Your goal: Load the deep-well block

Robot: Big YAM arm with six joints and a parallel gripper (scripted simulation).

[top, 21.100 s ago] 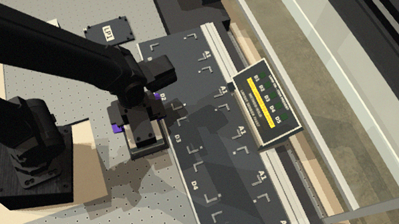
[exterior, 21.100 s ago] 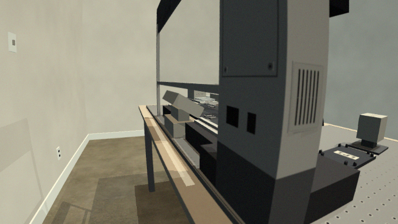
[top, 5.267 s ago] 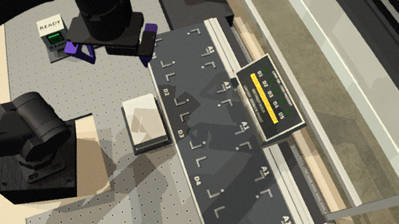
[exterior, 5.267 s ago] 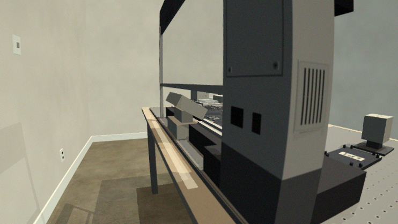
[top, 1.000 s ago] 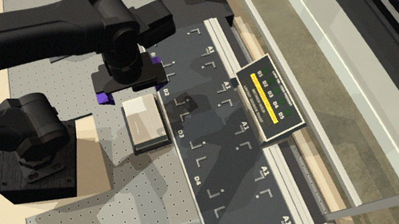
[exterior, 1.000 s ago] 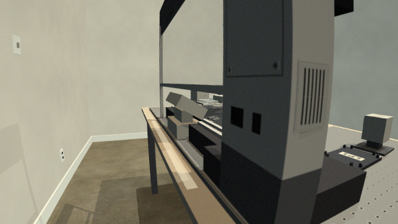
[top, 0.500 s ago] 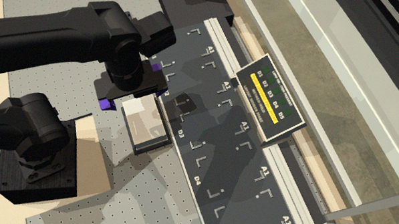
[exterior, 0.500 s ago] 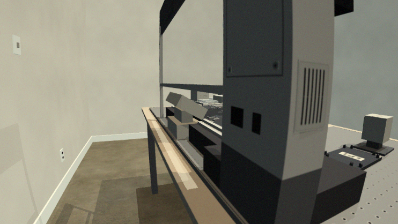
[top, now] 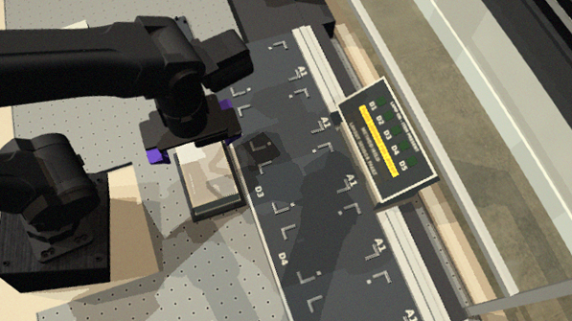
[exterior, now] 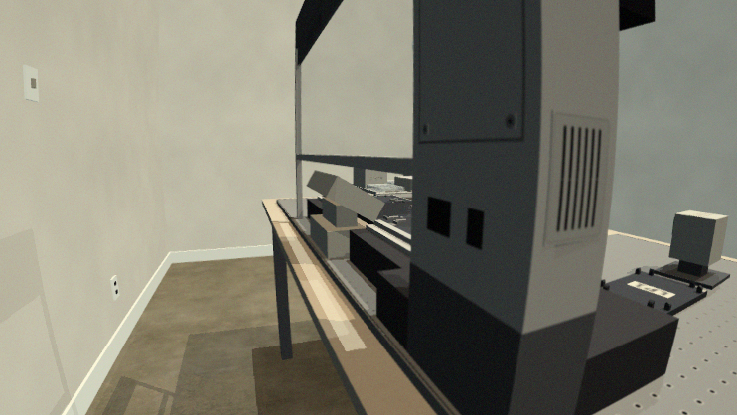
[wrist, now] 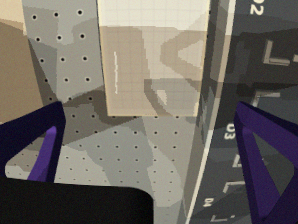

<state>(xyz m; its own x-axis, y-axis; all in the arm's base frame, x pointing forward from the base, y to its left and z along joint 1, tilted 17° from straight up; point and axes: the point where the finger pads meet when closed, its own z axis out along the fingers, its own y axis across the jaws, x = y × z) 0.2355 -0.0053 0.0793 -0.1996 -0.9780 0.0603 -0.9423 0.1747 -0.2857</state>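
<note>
The deep-well block is 11 cm below my hand. Also, from my hand: ready key 34 cm to the left, 10 cm behind, 6 cm below; regrip nest RG 13 cm below; LP1 pad 35 cm to the left, 13 cm below, 6 cm ahead.
</note>
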